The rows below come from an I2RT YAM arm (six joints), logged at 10 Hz.
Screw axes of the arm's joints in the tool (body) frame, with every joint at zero. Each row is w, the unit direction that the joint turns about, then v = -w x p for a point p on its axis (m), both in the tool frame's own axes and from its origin. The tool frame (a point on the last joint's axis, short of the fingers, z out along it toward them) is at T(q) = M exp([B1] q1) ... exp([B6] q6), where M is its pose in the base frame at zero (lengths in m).
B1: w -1 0 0 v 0 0.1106 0
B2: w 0 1 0 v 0.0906 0 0.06
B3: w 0 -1 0 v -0.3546 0 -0.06
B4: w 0 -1 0 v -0.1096 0 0
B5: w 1 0 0 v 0 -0.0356 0
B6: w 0 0 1 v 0 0 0
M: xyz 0.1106 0 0.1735 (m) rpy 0 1.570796 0 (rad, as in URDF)
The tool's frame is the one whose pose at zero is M.
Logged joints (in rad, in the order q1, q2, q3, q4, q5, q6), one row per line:
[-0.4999 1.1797 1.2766 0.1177 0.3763 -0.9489]
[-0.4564 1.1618 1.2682 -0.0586 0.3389 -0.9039]
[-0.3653 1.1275 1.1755 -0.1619 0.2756 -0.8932]
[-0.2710 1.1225 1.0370 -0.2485 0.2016 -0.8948]
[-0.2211 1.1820 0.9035 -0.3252 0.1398 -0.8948]
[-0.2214 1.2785 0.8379 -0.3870 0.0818 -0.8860]
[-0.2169 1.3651 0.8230 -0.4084 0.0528 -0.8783]
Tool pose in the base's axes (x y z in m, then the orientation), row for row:
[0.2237 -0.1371 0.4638 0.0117 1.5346 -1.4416]
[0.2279 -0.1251 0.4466 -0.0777 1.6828 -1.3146]
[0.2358 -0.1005 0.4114 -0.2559 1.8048 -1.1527]
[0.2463 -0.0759 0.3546 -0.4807 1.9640 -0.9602]
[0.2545 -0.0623 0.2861 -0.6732 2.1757 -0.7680]
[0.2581 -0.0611 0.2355 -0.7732 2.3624 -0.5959]
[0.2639 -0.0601 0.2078 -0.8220 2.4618 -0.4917]
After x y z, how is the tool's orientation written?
As a rotation vector, in radians.
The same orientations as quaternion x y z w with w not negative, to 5 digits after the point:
[0.00483 0.63321 -0.59484 0.49516]
[-0.03187 0.69021 -0.53919 0.48152]
[-0.10455 0.73740 -0.47096 0.47277]
[-0.19322 0.78946 -0.38597 0.43641]
[-0.26123 0.84428 -0.29802 0.36074]
[-0.28962 0.88489 -0.22321 0.28856]
[-0.30150 0.90297 -0.18035 0.24741]

